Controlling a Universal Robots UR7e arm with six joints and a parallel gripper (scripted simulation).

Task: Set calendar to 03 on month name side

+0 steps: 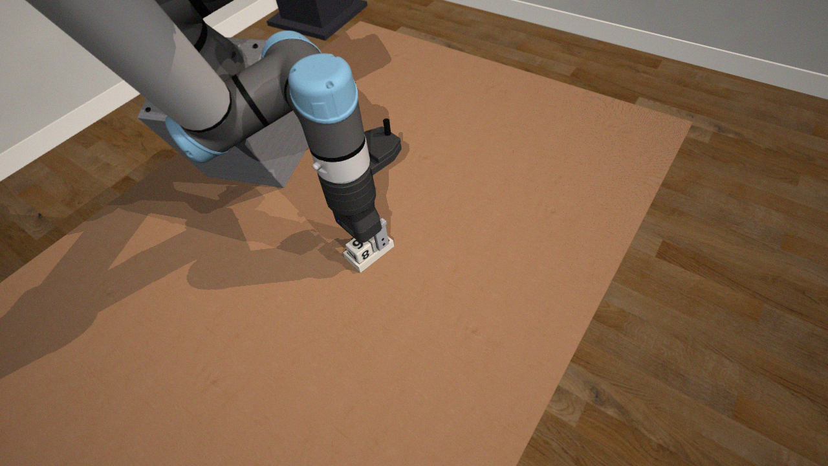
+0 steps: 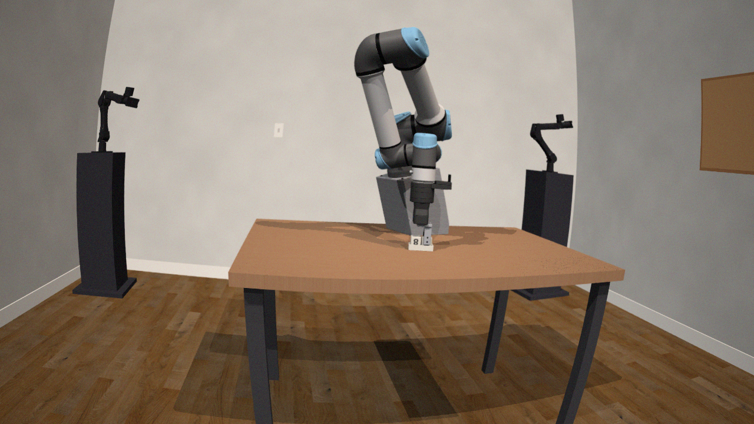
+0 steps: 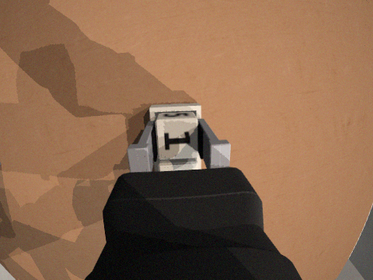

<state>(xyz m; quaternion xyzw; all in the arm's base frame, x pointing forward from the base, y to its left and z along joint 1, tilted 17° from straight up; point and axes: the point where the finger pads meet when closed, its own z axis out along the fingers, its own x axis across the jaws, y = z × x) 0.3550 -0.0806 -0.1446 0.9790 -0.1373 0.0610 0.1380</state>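
The white tray lies 10 mm behind my hand, 20 mm to the right of it and 30 mm below it.
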